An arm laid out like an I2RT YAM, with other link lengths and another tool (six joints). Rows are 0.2 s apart.
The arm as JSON. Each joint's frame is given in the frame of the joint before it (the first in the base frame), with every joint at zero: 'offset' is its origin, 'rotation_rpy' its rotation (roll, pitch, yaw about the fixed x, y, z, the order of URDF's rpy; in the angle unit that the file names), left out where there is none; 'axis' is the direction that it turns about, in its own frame. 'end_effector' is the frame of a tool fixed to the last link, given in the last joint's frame.
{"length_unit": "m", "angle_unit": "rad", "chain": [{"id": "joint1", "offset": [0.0, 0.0, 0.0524], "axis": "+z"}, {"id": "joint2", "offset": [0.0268, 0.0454, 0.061], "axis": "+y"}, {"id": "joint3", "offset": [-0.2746, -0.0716, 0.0], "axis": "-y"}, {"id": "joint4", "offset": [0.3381, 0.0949, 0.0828], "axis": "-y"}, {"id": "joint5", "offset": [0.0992, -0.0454, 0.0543], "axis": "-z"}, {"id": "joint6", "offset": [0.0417, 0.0, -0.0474], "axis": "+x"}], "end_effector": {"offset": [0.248, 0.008, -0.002], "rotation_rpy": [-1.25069, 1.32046, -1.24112]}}
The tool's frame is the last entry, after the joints.
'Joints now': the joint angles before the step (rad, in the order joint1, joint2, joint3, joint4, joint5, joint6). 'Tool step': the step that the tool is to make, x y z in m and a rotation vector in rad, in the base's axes. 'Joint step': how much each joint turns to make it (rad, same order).
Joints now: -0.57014 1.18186 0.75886 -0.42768 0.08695 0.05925
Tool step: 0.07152 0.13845 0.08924 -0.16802 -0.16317 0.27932
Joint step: 0.35903 -0.20036 -0.05581 0.07225 0.12014 -0.01585
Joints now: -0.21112 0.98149 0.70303 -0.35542 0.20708 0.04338
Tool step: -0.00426 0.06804 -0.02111 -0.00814 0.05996 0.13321
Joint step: 0.13204 -0.02083 -0.02433 -0.05162 0.00931 -0.01425
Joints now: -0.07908 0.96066 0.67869 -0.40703 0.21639 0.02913
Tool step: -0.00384 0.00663 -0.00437 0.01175 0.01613 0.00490
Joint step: 0.01117 -0.00048 0.00391 -0.02398 -0.00198 0.01238
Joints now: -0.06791 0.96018 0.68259 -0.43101 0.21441 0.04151
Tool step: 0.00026 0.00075 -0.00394 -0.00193 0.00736 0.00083
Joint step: 0.00349 0.00963 -0.00031 0.00274 0.00359 -0.00009
